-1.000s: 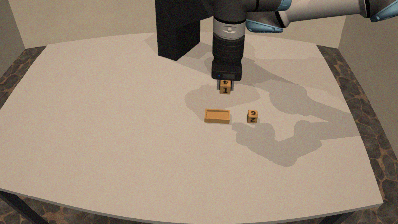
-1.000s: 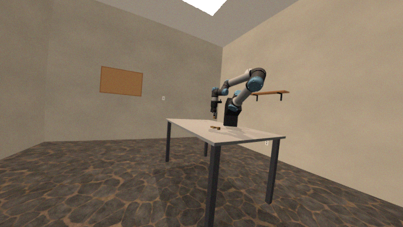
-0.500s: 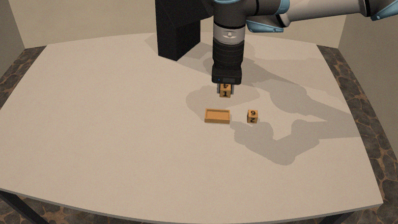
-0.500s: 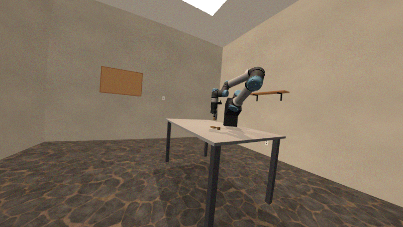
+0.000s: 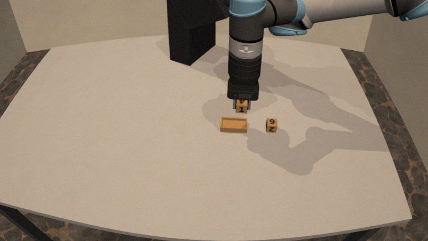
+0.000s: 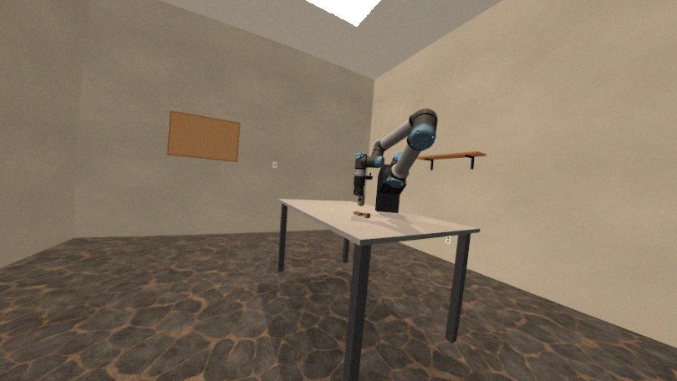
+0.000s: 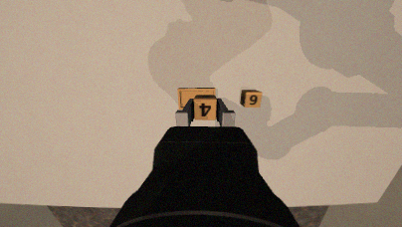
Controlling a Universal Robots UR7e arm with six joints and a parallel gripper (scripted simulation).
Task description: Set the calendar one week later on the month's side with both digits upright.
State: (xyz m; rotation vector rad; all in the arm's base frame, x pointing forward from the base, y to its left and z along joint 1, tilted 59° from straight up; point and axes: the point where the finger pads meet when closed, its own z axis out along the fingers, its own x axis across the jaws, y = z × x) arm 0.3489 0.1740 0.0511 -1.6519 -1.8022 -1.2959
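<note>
My hand is 8 cm above the orange tray, 2 cm to the left of it and 1 cm short of it. Also, from my hand: cube: 9 cm to the left, 8 cm below, 2 cm behind.
</note>
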